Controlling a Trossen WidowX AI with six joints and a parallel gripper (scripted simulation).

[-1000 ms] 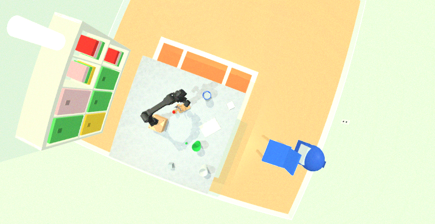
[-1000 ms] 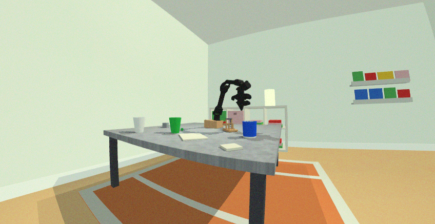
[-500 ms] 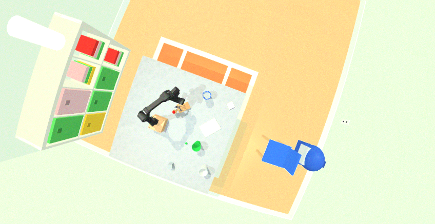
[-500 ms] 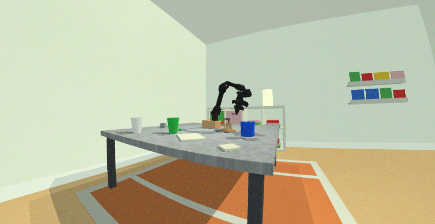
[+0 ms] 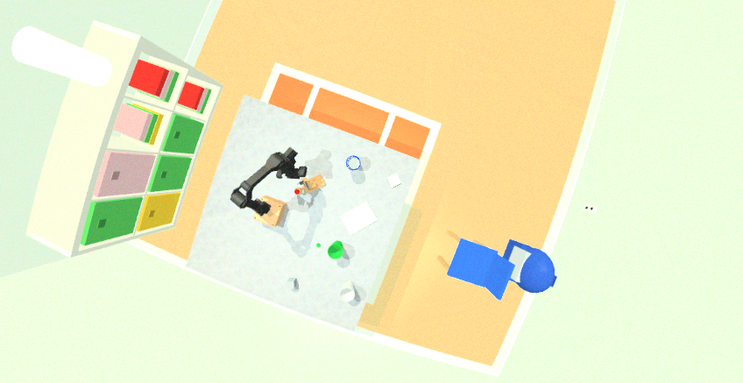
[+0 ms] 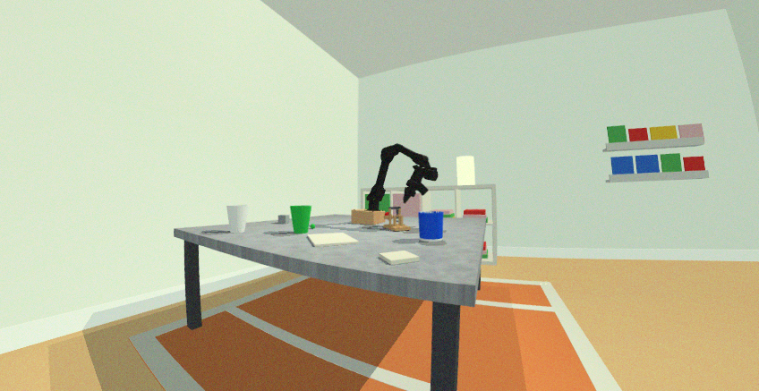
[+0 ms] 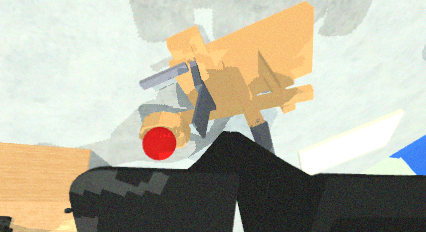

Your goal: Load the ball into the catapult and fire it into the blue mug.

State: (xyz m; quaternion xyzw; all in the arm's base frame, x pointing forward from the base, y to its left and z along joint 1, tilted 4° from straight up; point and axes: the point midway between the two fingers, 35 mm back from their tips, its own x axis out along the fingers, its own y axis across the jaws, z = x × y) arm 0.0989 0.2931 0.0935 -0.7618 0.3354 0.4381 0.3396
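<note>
The red ball lies 9 cm to the right of my gripper tip, 6 cm below it and 2 cm ahead of it. From my gripper tip the other things lie so: wooden catapult: 7 cm below, 4 cm ahead, 3 cm to the right; then blue mug: 25 cm to the left, 24 cm ahead, 10 cm below; then large white pad: 45 cm ahead, 12 cm below, 5 cm to the right.
</note>
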